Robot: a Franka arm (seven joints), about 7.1 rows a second.
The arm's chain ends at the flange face. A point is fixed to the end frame.
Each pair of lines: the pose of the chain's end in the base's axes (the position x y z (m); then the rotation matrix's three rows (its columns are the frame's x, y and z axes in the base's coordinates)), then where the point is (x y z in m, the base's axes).
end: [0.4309, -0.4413, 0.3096], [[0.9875, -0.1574, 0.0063], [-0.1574, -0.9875, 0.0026], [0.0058, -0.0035, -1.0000]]
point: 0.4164 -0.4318 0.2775
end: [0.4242, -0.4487, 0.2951], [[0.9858, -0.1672, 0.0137], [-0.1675, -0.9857, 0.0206], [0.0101, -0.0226, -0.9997]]
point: 0.4100 -0.4385 0.2631
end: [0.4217, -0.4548, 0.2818], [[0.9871, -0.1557, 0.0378], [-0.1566, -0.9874, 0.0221], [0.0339, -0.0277, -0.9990]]
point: 0.4082 -0.4447 0.2495
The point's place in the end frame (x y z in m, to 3 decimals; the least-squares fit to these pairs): -0.016 -0.007 0.032
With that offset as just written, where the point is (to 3 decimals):
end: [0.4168, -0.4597, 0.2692], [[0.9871, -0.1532, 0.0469], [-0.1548, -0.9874, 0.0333], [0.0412, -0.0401, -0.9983]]
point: 0.404 -0.449 0.237
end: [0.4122, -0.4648, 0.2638], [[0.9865, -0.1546, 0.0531], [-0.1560, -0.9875, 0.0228], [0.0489, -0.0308, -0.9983]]
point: 0.399 -0.455 0.231
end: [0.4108, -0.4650, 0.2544], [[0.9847, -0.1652, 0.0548], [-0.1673, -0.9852, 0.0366], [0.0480, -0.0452, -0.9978]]
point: 0.398 -0.454 0.222
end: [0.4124, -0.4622, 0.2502], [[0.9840, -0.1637, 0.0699], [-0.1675, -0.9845, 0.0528], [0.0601, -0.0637, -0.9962]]
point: 0.400 -0.451 0.218
